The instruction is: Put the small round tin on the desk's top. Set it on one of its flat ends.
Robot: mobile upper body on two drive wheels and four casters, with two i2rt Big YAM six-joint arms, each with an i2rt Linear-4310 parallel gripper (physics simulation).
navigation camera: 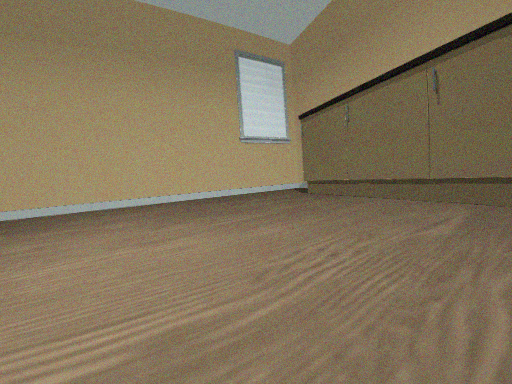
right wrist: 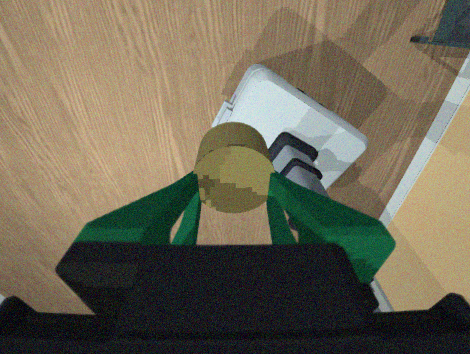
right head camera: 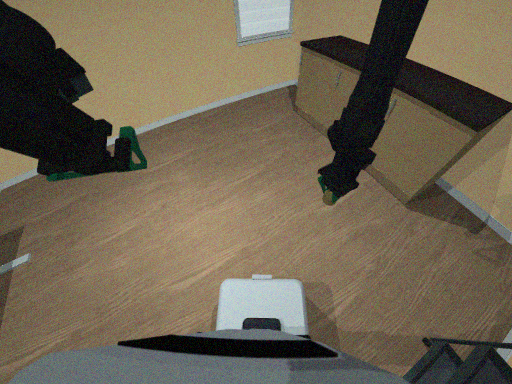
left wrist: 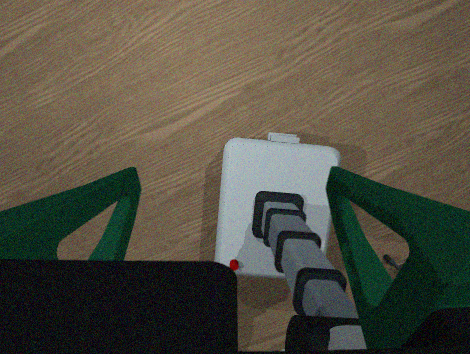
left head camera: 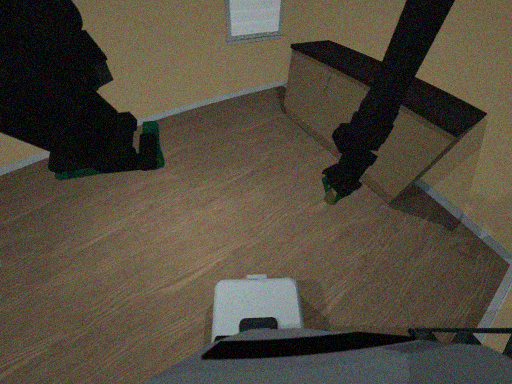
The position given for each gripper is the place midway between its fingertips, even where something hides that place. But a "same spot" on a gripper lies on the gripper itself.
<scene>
The left gripper shows in the right head camera view, in the left wrist view (pixel 233 177) and in the left head camera view; in the navigation camera view it is out of frame, in the right wrist view it is out of frame. The right gripper shows in the right wrist view (pixel 233 177), in the right head camera view and in the left head camera view; in the navigation camera view it is out of frame, in the left wrist view it is out of frame. One and the same spot on the left gripper: (left head camera: pixel 150 151) is (right head camera: pixel 123 154). The same spot on the right gripper: (right head camera: pixel 323 182) is (left head camera: pixel 328 183).
</scene>
